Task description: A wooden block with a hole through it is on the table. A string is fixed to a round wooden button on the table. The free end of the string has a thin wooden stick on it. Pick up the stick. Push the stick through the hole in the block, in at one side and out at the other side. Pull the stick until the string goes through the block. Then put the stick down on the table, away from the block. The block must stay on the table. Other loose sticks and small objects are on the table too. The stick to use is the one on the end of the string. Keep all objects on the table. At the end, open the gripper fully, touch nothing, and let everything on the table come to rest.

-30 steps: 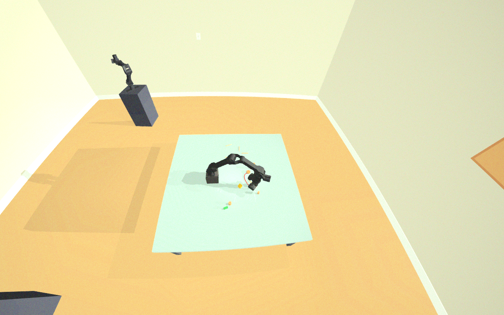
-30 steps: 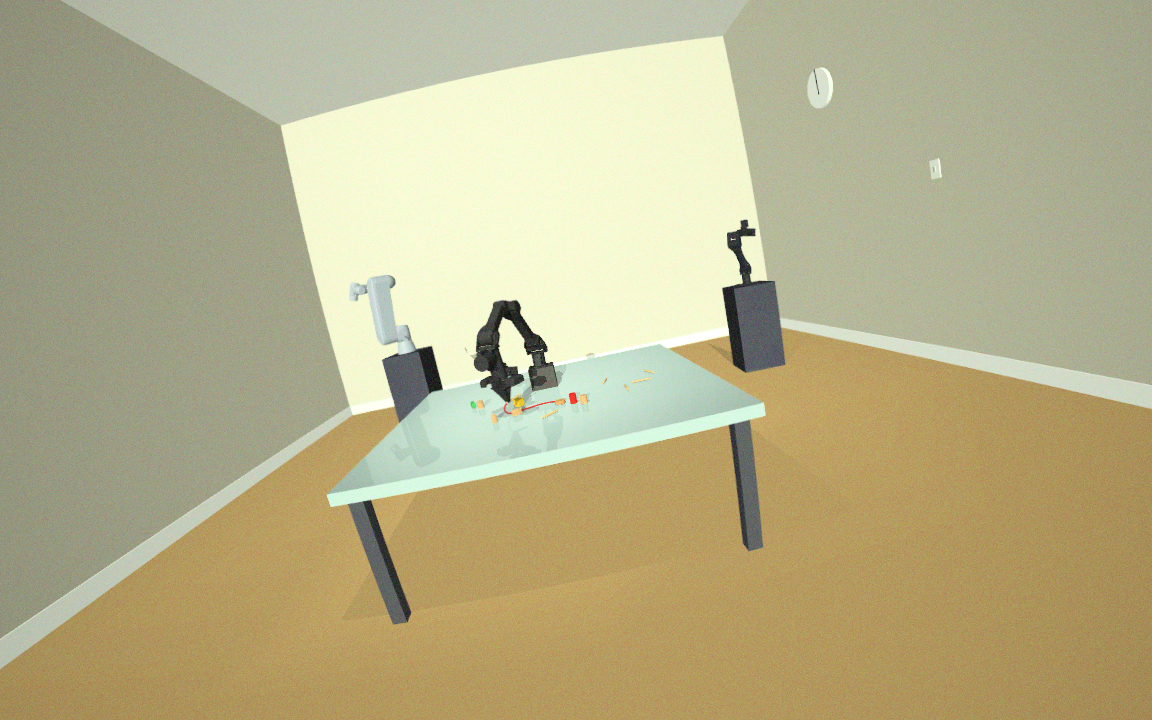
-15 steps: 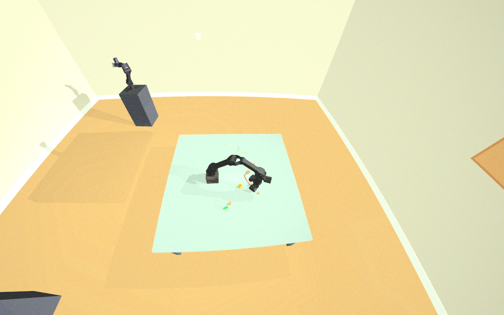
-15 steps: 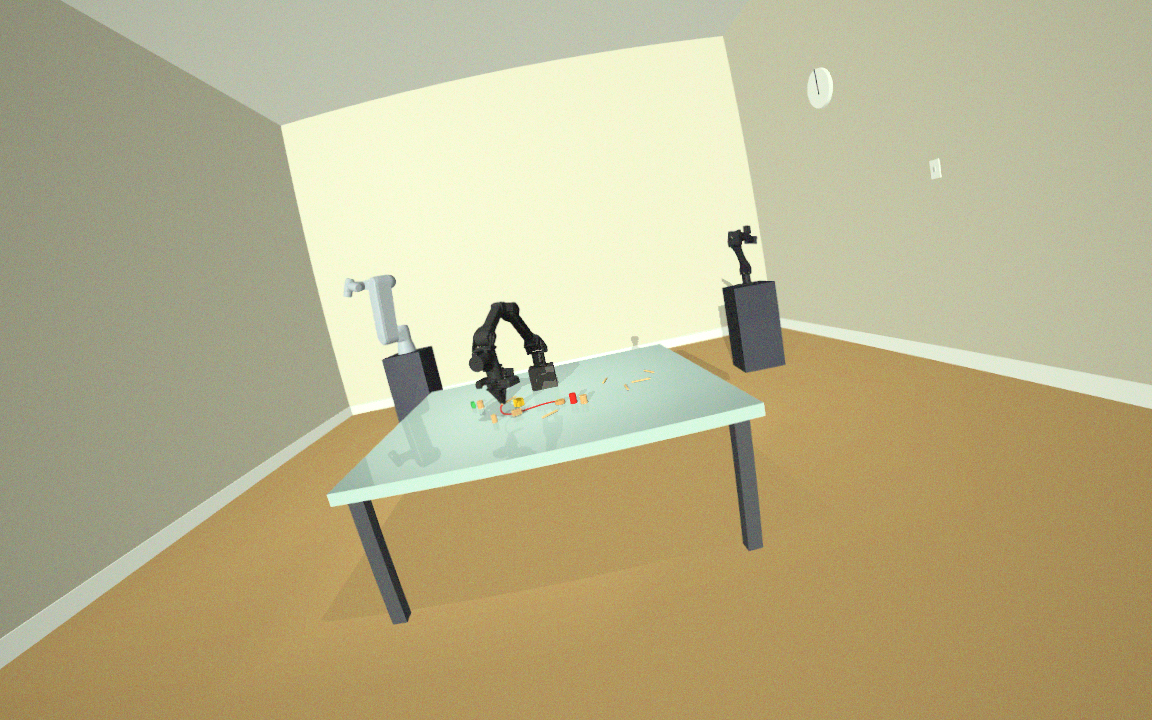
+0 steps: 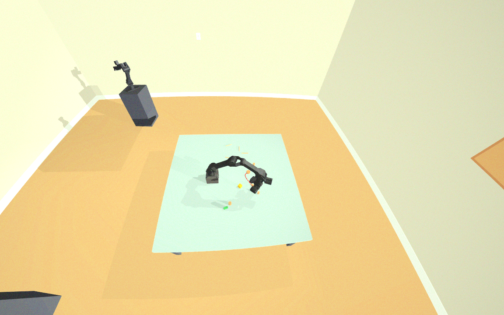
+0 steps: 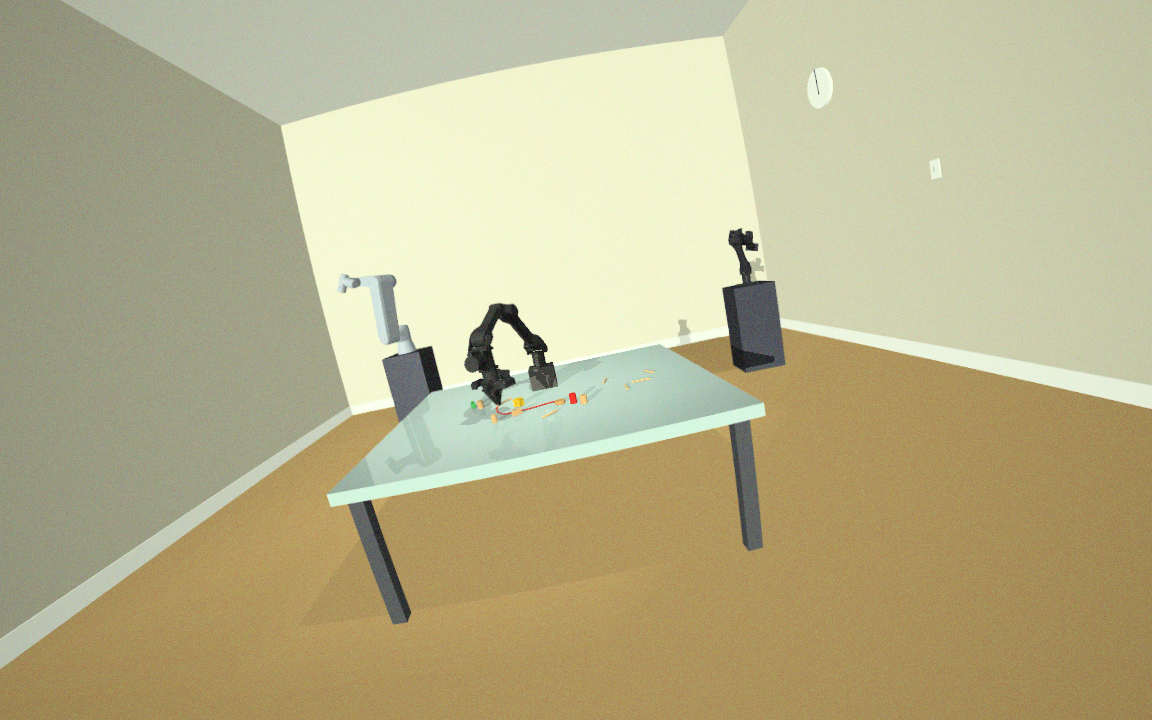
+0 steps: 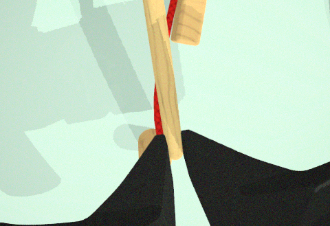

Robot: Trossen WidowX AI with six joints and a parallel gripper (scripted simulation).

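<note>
The yellow cube is 160 mm behind my gripper tip, 40 mm to the left of it and 40 mm below it. Also, from my gripper tip: thin wooden stick 10 mm behind, 10 mm to the left; then red cylinder 50 mm behind, 270 mm to the left, 40 mm below; then round wooden button 80 mm behind, 210 mm to the left, 50 mm below.
</note>
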